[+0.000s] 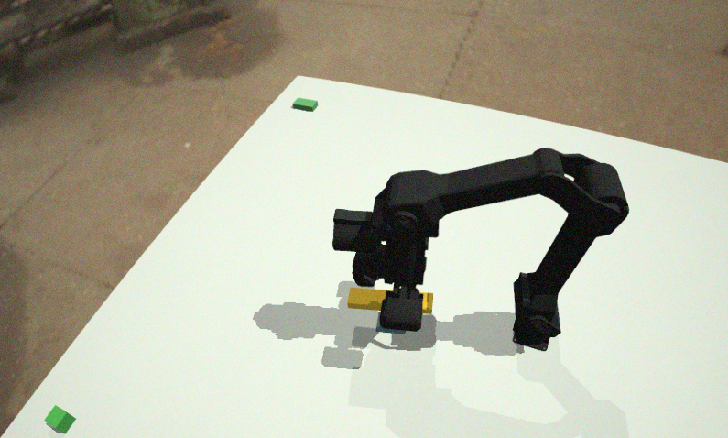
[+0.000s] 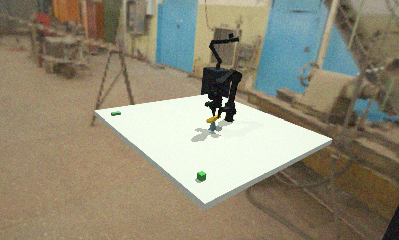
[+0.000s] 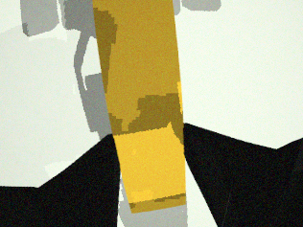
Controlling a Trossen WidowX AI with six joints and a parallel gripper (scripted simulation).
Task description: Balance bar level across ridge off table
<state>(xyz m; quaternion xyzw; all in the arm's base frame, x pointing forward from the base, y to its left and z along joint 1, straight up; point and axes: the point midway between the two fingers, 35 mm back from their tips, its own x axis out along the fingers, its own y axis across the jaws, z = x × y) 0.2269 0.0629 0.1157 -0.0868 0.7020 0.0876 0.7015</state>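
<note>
My gripper tip is now 3 cm short of the yellow bar and 1 cm to the right of it. Also, from my gripper tip: green cube (51 cm ahead, 44 cm to the left, 6 cm below); then flat green block (56 cm to the right, 51 cm ahead, 7 cm below).
</note>
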